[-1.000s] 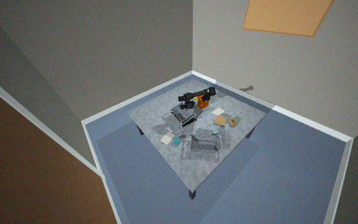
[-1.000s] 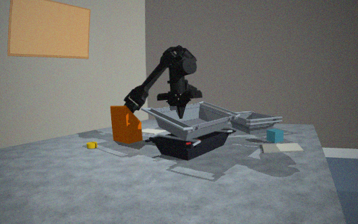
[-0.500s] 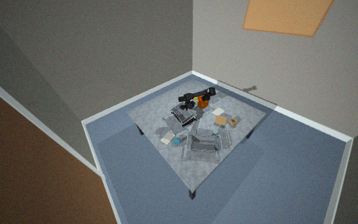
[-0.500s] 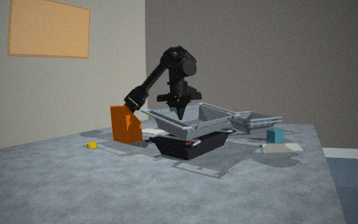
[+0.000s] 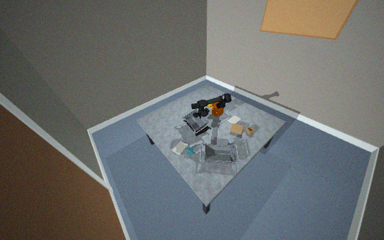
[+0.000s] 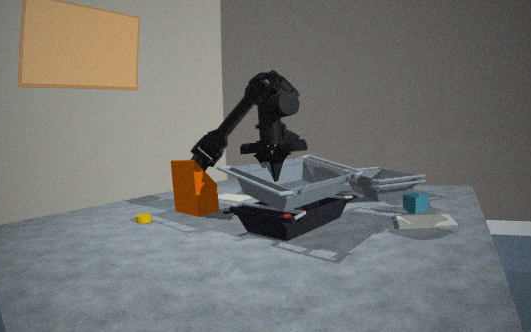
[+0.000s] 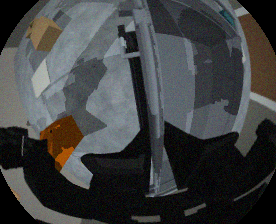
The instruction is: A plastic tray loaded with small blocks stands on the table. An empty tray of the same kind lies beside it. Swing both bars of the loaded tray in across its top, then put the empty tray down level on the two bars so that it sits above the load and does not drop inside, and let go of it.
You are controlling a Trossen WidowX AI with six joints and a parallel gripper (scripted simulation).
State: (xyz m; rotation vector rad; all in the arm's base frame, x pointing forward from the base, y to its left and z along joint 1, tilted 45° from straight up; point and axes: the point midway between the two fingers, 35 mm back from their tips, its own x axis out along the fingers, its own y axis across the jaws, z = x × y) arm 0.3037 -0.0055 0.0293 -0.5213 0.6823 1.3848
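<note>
The grey tray lies 80 mm ahead of my gripper tip, 10 mm to the right of it and 10 mm above it. Also, from my gripper tip: box (320 mm behind, 440 mm to the left, 90 mm below); then yellow disc (340 mm behind, 210 mm to the right, 100 mm below); then teal cube (330 mm ahead, 210 mm to the left, 90 mm below).
</note>
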